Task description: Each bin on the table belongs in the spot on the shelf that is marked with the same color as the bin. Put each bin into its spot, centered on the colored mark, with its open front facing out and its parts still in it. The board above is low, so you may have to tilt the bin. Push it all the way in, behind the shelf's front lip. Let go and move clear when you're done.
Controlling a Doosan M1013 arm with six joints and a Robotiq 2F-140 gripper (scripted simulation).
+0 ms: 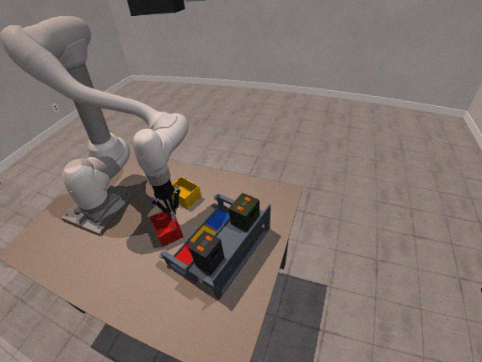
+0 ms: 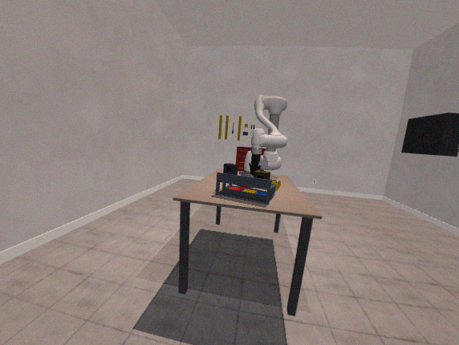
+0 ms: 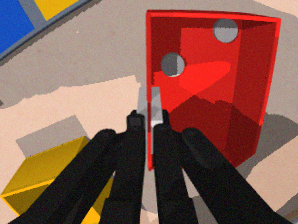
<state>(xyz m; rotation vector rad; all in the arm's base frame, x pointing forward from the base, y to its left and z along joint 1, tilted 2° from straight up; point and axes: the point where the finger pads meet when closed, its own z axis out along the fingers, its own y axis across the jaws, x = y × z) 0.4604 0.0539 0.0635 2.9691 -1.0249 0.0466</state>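
Now: the red bin 3 cm behind my hand, 4 cm to the right of it and 4 cm below it. The rest, counted from my hand: yellow bin (7 cm behind, 17 cm to the left, 4 cm below); grey shelf (30 cm ahead, 5 cm to the right, 2 cm above).
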